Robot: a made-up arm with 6 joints.
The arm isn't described. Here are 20 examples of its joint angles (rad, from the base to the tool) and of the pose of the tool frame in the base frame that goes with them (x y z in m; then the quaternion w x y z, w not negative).
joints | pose
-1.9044 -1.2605 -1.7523 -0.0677 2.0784 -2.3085 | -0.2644 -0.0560 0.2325 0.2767 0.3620 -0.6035 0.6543
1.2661 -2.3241 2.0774 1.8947 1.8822 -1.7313 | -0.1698 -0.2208 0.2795 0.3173 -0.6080 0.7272 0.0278
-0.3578 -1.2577 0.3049 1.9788 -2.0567 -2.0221 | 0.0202 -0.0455 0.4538 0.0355 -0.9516 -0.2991 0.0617
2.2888 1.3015 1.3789 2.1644 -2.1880 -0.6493 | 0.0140 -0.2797 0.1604 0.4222 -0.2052 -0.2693 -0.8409
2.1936 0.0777 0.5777 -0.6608 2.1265 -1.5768 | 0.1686 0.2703 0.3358 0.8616 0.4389 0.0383 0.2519
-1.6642 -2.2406 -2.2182 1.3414 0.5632 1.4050 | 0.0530 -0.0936 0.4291 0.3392 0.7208 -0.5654 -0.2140
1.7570 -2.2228 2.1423 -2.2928 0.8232 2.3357 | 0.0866 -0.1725 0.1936 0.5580 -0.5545 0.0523 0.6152
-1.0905 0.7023 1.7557 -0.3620 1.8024 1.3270 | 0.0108 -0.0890 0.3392 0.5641 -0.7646 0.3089 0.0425
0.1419 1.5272 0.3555 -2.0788 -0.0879 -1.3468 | 0.0818 0.3287 0.2442 0.1421 0.9024 0.3633 -0.1828
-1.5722 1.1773 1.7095 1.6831 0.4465 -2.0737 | -0.2652 -0.1135 0.0741 0.2245 -0.1692 0.0976 -0.9547
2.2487 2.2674 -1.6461 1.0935 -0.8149 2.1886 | -0.1399 0.1848 0.2092 0.2578 0.3672 0.1158 0.8862
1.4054 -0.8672 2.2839 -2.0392 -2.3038 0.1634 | -0.0858 -0.1494 0.1687 0.1585 -0.1818 -0.1766 -0.9543
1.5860 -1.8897 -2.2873 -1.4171 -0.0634 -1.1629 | 0.2636 0.2653 0.1525 0.7925 -0.1122 -0.0495 0.5974
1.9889 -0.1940 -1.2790 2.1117 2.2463 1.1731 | 0.3551 0.0058 0.1653 0.5011 0.5063 -0.6317 -0.3060
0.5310 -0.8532 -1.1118 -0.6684 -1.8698 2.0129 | -0.0916 0.1550 0.0357 0.2732 -0.3540 0.1640 0.8793
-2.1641 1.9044 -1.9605 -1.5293 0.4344 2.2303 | 0.1288 -0.0436 0.3924 0.1098 0.3922 0.9031 0.1360
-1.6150 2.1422 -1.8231 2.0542 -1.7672 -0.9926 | 0.1364 -0.3200 0.1517 0.4106 0.1869 -0.3522 -0.8200
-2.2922 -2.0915 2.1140 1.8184 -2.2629 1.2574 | 0.0383 0.2049 0.3646 0.1515 0.8695 0.4426 -0.1582
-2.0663 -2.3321 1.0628 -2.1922 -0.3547 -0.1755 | -0.1237 0.1108 0.1652 0.0207 0.2970 -0.1408 0.9442
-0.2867 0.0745 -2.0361 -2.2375 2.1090 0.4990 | -0.3059 -0.0470 -0.1027 0.2946 -0.0448 0.6236 0.7227
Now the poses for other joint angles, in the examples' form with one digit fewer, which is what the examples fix.
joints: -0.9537 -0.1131 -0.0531 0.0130 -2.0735 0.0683
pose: -0.304 -0.073 0.148 0.024 0.037 -0.057 0.997
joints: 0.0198 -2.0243 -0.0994 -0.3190 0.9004 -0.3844
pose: -0.143 0.150 0.045 0.494 0.618 0.429 -0.435
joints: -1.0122 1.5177 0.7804 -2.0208 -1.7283 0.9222
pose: -0.244 0.009 0.364 0.045 0.350 -0.914 0.201
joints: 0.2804 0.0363 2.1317 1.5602 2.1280 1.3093
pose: -0.002 0.258 0.297 0.029 -0.159 -0.678 0.717
